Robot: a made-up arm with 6 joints.
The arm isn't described. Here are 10 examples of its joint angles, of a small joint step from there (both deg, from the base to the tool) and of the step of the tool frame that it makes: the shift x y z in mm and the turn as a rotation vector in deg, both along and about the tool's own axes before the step.
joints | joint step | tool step
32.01 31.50 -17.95 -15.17 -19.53 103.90 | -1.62 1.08 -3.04 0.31 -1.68 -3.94 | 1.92 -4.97 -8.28 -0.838 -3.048 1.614
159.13 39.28 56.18 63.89 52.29 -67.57 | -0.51 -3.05 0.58 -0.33 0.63 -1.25 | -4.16 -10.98 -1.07 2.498 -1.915 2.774
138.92 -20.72 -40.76 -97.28 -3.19 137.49 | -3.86 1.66 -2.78 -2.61 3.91 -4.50 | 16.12 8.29 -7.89 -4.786 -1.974 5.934
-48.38 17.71 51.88 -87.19 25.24 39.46 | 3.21 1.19 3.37 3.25 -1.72 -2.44 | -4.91 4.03 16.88 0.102 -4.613 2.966
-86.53 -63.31 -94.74 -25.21 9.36 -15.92 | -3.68 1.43 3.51 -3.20 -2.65 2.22 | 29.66 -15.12 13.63 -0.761 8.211 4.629
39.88 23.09 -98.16 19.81 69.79 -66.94 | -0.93 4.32 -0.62 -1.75 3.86 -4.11 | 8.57 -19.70 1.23 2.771 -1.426 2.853
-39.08 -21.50 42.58 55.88 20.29 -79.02 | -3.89 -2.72 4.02 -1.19 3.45 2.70 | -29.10 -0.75 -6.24 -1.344 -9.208 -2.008
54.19 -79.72 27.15 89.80 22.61 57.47 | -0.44 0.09 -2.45 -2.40 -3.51 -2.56 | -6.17 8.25 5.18 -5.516 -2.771 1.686
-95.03 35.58 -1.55 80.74 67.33 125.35 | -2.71 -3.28 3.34 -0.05 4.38 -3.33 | 31.02 2.16 5.36 -0.858 5.076 10.996
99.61 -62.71 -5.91 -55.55 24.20 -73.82 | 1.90 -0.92 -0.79 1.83 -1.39 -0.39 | 6.17 6.26 -2.15 -3.465 1.247 1.288
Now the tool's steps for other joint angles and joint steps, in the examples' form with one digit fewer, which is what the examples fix.
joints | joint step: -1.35 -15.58 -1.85 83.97 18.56 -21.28 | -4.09 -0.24 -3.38 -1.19 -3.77 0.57
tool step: -2.4 -9.7 7.9 -2.50 3.44 -0.53
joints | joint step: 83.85 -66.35 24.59 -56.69 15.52 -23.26 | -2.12 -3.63 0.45 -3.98 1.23 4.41
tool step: 2.5 -7.4 -0.1 -0.33 1.37 -3.42
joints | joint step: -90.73 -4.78 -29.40 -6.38 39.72 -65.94 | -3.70 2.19 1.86 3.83 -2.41 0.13
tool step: 1.3 -31.2 11.8 3.46 0.94 5.15
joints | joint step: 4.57 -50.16 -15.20 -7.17 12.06 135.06 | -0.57 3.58 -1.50 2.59 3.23 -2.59
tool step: 10.1 -8.3 2.1 -1.33 1.40 2.46
